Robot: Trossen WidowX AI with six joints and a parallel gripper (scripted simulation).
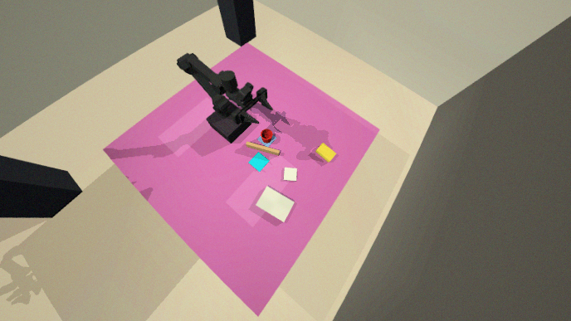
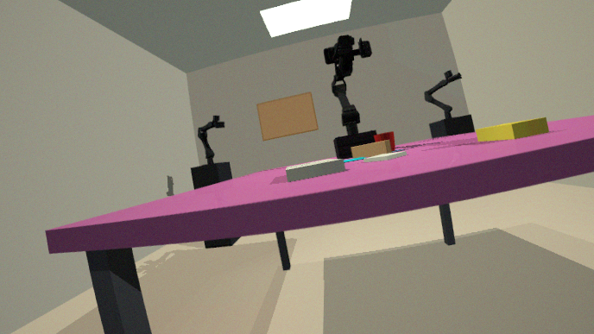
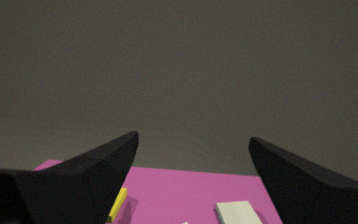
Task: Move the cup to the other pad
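Right now the red cup is 60 mm behind my gripper tip, 60 mm to the left of it and 390 mm below it. Also, from my gripper tip: wooden bar: 30 mm behind, 10 mm to the right, 420 mm below; green marble: 60 mm behind, 50 mm to the left, 420 mm below; blue marble: 60 mm behind, 60 mm to the left, 420 mm below.
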